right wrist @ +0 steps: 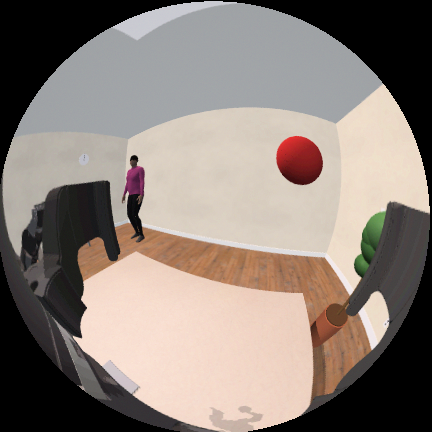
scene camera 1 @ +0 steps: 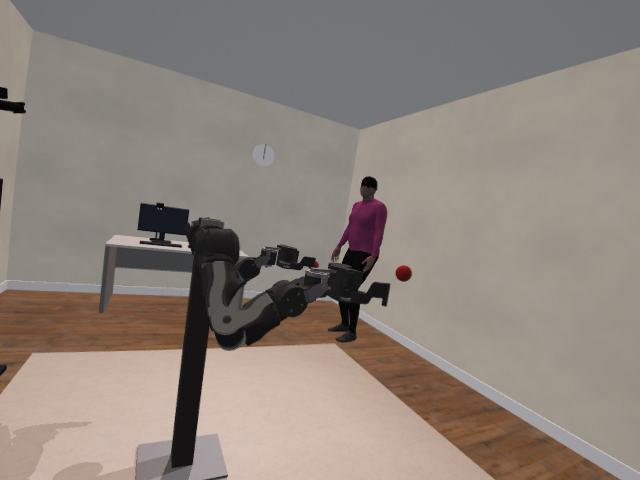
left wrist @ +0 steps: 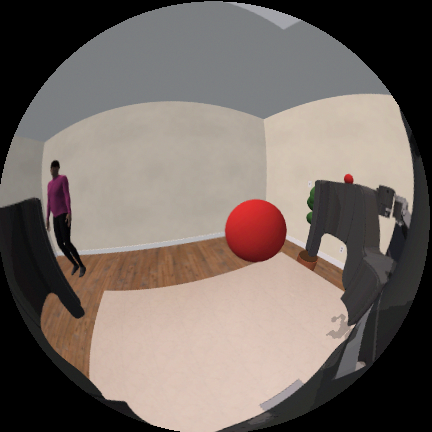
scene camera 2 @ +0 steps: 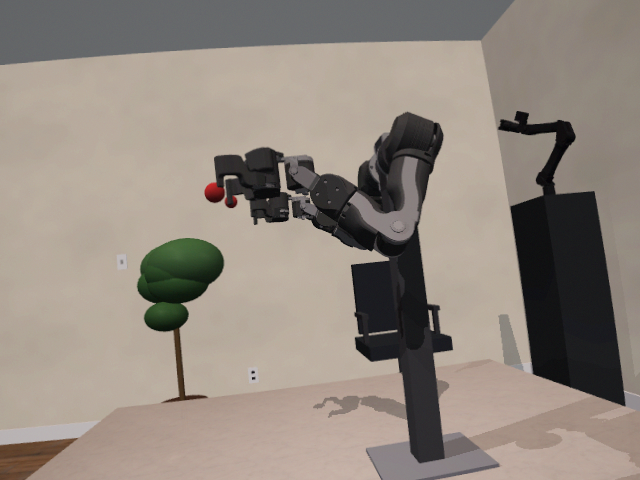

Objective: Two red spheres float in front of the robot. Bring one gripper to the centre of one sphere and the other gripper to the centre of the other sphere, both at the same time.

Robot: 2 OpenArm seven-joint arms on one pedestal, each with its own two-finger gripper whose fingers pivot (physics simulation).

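One red sphere (scene camera 1: 316,264) (scene camera 2: 214,192) (left wrist: 255,230) floats close by my left gripper (scene camera 1: 311,264) (scene camera 2: 225,193) (left wrist: 195,282), which is open and empty. In scene camera 2 this sphere is at the fingertips, partly behind a finger; in the left wrist view it shows between the fingers, right of the middle. The other red sphere (scene camera 1: 403,273) (scene camera 2: 231,201) (left wrist: 348,178) (right wrist: 299,160) floats ahead of and above my right gripper (scene camera 1: 384,302) (scene camera 2: 255,221) (right wrist: 234,284), which is open and empty. In the right wrist view it is up and right, apart from both fingers.
A person in a magenta top (scene camera 1: 367,227) (left wrist: 59,195) (right wrist: 135,181) stands beyond the grippers. A desk (scene camera 1: 107,279) with a monitor (scene camera 1: 163,219) is at the back left in scene camera 1. A plant (scene camera 2: 180,268) and a dark cabinet (scene camera 2: 573,289) stand behind in scene camera 2.
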